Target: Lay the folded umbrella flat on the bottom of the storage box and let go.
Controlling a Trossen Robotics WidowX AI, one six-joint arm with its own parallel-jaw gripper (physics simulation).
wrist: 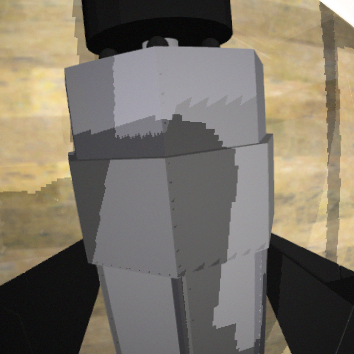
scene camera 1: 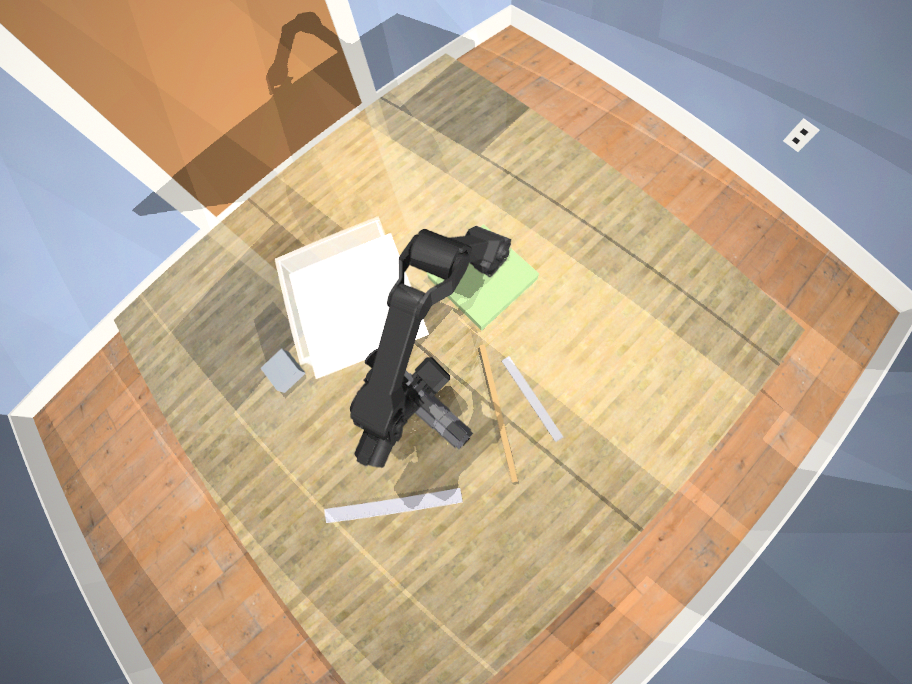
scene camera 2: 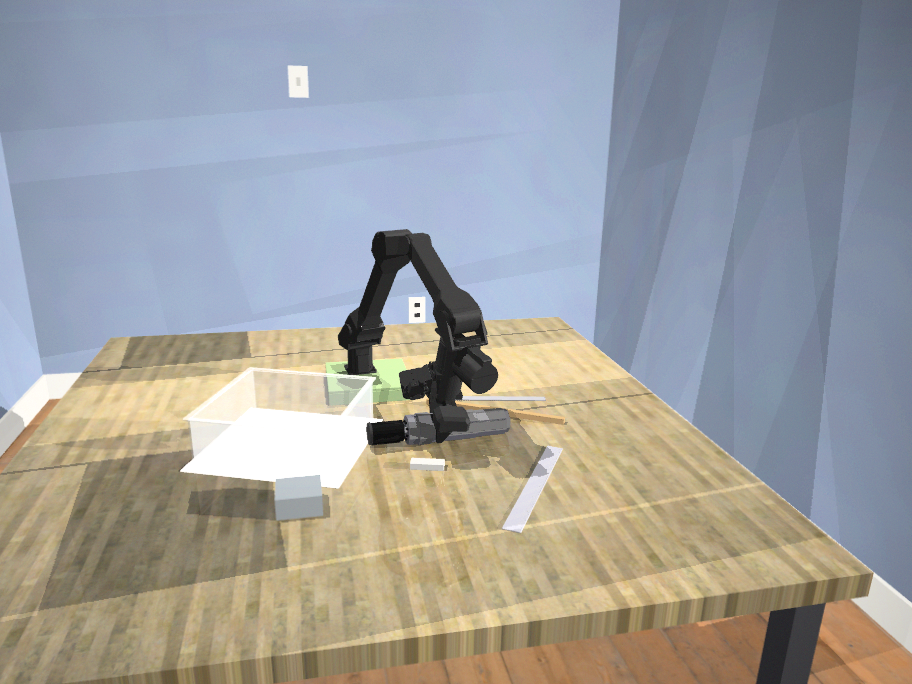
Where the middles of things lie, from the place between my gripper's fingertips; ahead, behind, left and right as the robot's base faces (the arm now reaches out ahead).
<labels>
My gripper is now 7 cm past the white storage box (scene camera 2: 283, 423), 27 cm to the left of it and 3 cm below it.
</labels>
